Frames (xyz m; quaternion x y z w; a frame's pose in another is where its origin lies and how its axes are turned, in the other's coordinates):
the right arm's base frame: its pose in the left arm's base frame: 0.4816 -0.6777 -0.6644 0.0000 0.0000 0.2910 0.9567
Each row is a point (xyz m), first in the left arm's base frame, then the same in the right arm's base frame.
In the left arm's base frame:
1: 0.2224 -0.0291 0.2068
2: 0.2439 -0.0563 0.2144
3: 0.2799 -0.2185 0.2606
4: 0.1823 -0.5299 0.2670
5: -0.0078 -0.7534 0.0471
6: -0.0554 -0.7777 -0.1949
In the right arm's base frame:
1: 0.1459 0.6831 0.8712
2: 0.1486 0.6485 0.8788
3: 0.0882 0.4937 0.9250
4: -0.1663 0.2894 0.9314
5: -0.4487 0.2096 0.7115
6: -0.5017 0.2160 0.4695

